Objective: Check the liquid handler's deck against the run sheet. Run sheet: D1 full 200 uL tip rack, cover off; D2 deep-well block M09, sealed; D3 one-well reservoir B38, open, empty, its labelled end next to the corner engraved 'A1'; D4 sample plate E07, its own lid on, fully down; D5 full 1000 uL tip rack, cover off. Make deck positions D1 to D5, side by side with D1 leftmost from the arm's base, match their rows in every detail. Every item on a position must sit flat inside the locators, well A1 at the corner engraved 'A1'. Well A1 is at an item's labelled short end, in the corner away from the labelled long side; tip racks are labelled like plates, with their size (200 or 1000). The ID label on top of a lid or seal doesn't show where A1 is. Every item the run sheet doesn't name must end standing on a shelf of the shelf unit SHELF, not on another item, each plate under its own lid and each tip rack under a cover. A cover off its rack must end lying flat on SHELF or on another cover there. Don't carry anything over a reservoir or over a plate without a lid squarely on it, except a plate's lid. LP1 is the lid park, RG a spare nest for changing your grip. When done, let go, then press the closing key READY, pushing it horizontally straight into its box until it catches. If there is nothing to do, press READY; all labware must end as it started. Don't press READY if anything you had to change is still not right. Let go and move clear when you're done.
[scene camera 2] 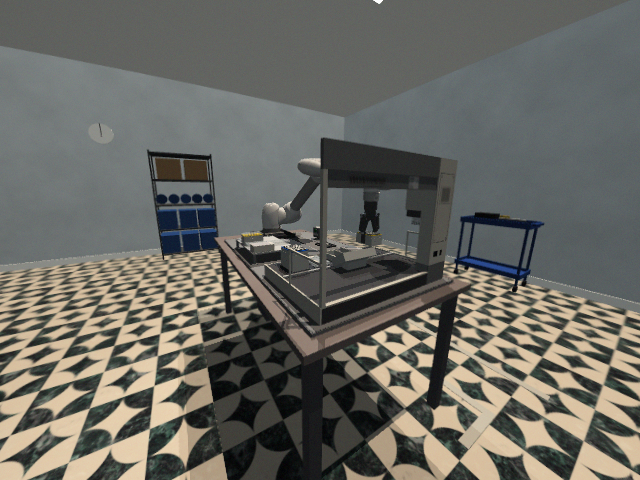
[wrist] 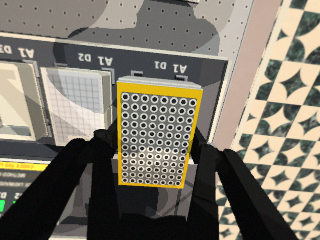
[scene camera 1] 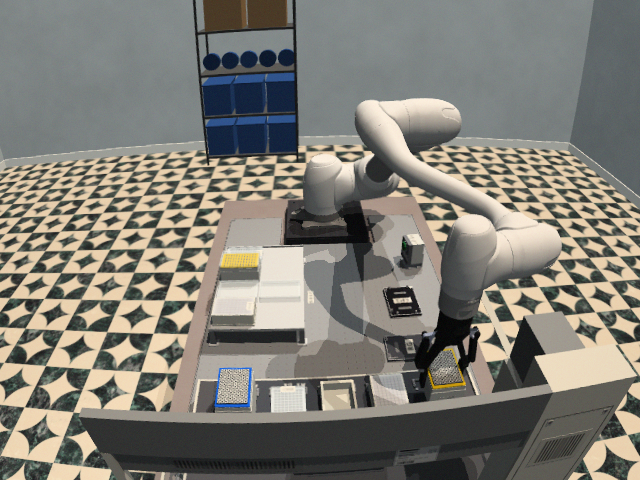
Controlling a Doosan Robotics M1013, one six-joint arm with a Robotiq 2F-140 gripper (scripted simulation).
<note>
I see my gripper [scene camera 1: 439, 382], a yellow-framed tip rack [scene camera 1: 444, 380], a cream reservoir [scene camera 1: 337, 394] and a blue-framed tip rack [scene camera 1: 236, 392].
The yellow-framed tip rack shows as well in the wrist view [wrist: 156, 118]. My gripper is seen too in the wrist view [wrist: 155, 124]. The wrist view misses the blue-framed tip rack: it is out of frame.
</note>
